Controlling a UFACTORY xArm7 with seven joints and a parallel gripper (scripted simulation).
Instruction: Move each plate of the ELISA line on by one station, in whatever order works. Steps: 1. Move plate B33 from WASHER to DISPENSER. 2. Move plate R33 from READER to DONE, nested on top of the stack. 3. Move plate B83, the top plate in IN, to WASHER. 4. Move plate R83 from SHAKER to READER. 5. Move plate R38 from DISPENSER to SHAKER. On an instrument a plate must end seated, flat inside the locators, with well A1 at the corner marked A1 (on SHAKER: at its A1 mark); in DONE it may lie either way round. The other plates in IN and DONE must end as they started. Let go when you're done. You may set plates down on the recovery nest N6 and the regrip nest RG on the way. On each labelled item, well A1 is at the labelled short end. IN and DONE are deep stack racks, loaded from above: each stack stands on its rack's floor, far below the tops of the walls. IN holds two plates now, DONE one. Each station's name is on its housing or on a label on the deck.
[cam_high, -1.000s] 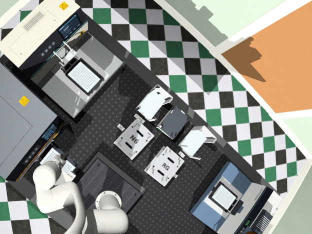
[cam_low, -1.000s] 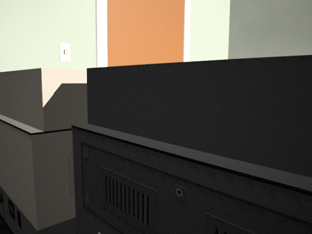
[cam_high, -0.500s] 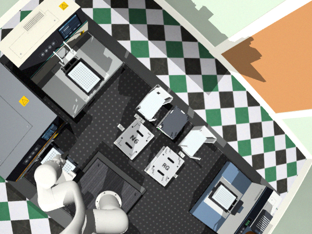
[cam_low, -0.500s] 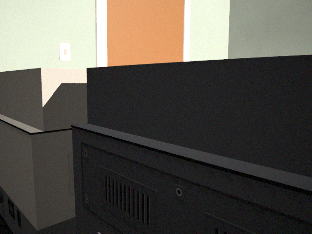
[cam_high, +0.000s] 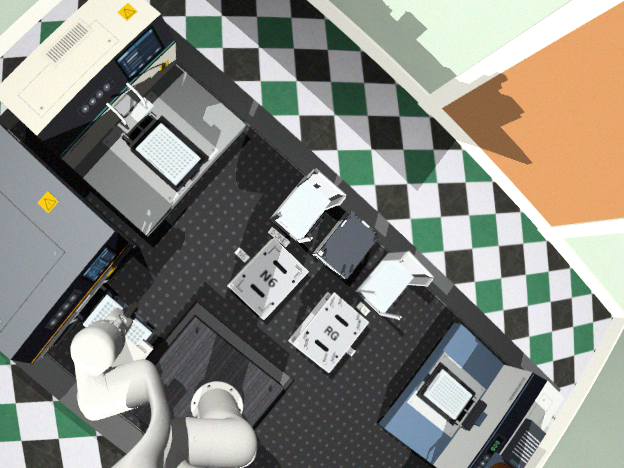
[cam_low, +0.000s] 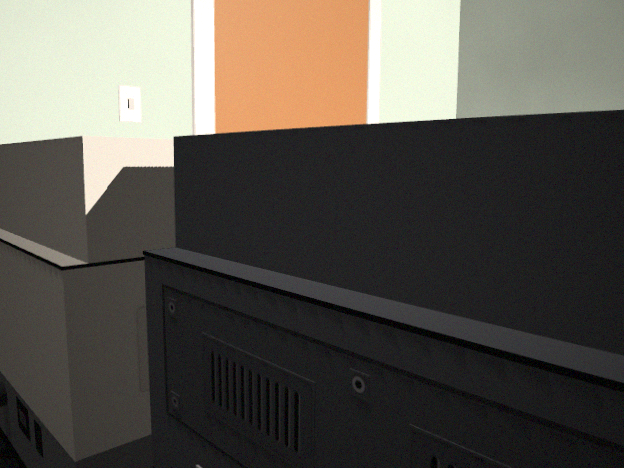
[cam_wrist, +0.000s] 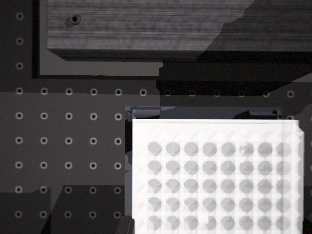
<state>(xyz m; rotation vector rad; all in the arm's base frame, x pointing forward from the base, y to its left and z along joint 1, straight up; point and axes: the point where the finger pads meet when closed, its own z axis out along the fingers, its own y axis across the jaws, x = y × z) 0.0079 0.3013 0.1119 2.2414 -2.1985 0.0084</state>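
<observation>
Now: hand 5 cm above the dark reader nest. Also, from my hand: N6 nest: 31 cm ahead, 20 cm to the right, 12 cm below; regrip nest RG: 31 cm ahead, 40 cm to the right, 10 cm below.
</observation>
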